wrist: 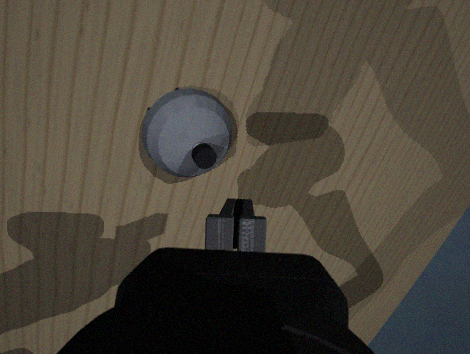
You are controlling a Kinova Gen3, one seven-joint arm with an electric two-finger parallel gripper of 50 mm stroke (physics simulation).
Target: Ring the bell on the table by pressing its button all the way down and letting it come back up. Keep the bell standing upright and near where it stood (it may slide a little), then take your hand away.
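Frame: origin at the arm's base, x up, y back, z right, level; metres.
Where they show: gripper, fingertip midpoint: [238, 215].
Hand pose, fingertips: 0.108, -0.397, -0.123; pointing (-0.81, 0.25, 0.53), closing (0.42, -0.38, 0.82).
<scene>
After its pixels a point has its place, as x, y, z.
The bell [175, 125] {0.017, -0.418, -0.153} is a round grey-blue dome on the wooden table, above and left of the fingertips in the wrist view. Its dark round button [204, 156] {0.045, -0.408, -0.131} shows toward the dome's lower right side in this view. The bell appears upright, seen from above at a slant. My gripper [238, 215] {0.108, -0.397, -0.122} is shut, with its two fingers together and nothing between them. The fingertips are apart from the bell in the view, below and to the right of the button. The height of the fingertips over the table is hard to tell.
The wooden table [75, 65] {-0.021, -0.430, -0.233} bears dark shadows of the arm and gripper at the right and lower left. The table's edge runs diagonally at the lower right, with a blue surface [430, 300] beyond it.
</scene>
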